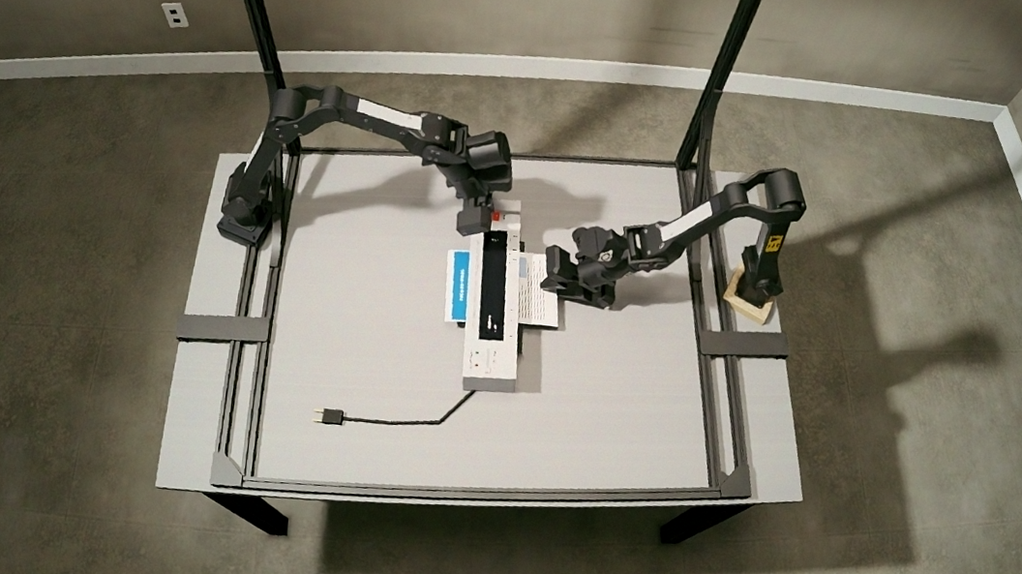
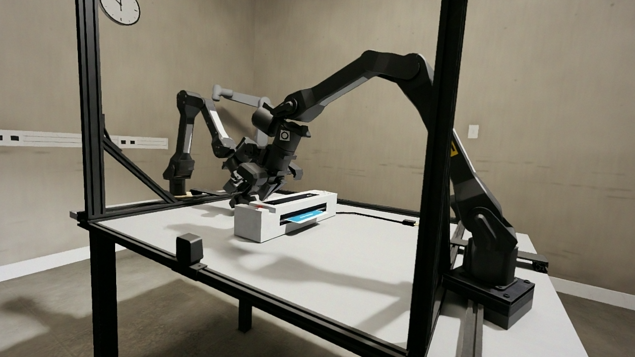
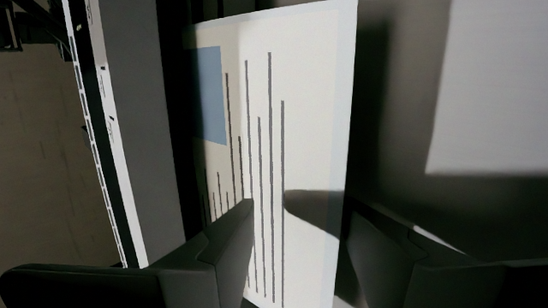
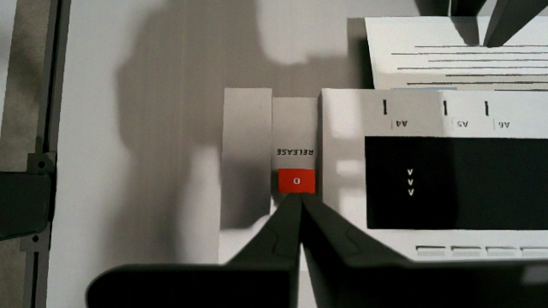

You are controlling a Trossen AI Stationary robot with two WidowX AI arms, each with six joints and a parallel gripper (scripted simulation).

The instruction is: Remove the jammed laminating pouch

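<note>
Now: right hand 5 cm above the red release key and 2 cm to the right of it. From my right hand the other things lie so: plug (43 cm ahead, 24 cm to the right, 12 cm below).
</note>
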